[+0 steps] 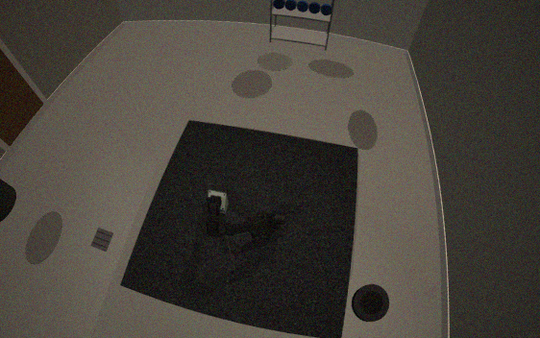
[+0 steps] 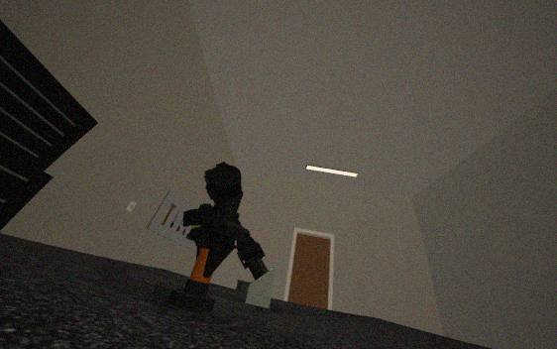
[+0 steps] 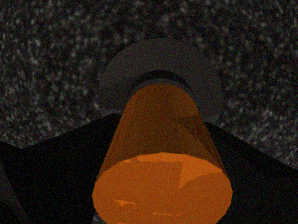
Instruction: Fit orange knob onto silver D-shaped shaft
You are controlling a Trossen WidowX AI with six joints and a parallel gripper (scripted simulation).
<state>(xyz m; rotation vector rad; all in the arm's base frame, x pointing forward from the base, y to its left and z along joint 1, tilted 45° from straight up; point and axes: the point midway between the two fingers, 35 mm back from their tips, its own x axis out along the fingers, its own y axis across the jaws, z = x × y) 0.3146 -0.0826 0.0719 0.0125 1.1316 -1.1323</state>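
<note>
Now: gripper tip 30 mm below the orange knob. From my gripper tip the other things lie so: round pedestal 20 mm below.
</note>
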